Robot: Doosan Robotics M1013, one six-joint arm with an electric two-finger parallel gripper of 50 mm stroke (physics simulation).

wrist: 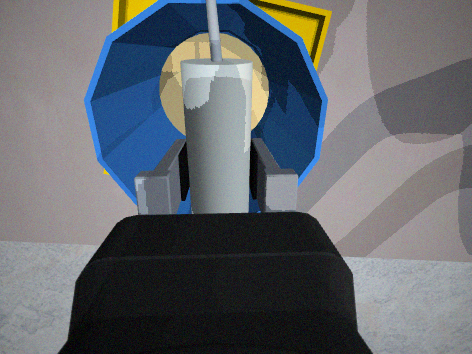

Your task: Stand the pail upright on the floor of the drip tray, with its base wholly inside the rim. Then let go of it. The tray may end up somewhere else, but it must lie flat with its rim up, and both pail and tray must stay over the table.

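Places are measured from the arm's base along level axes (x ahead, y left, z up), in millimetres.
Where they show: gripper, fingertip midpoint: (219, 157).
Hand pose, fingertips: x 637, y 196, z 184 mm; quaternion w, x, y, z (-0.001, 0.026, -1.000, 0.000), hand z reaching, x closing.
Things, the pixels of their top centre, and the offset from my fingertips. "spot": a spot on its surface instead. Level surfaces: height alone.
- blue pail, surface spot: (127, 122) spot: 81 mm ahead, 1 mm right, 104 mm down
- yellow drip tray, surface spot: (324, 25) spot: 116 mm back, 106 mm right, 215 mm down
- brownish-grey table top, surface height: 243 mm down
The blue pail (127, 122) is seen from above in the wrist view, with its mouth towards the camera and a round tan bottom inside. Its thick grey handle grip (217, 110) lies between the fingers, and a thin grey wire runs up from the grip's far end. My gripper (219, 157) is shut on this grip. The yellow drip tray (324, 25) is behind the pail, which hides most of it. Its rim corner shows at the upper right, with parts at the upper left and a sliver at the lower left. The pail's underside and its height over the tray are hidden.
The brownish-grey table top (45, 150) surrounds the pail and tray, with dark shadows across its right side. Its near edge runs across the lower part of the view, and a pale, mottled floor (35, 295) shows beyond that edge.
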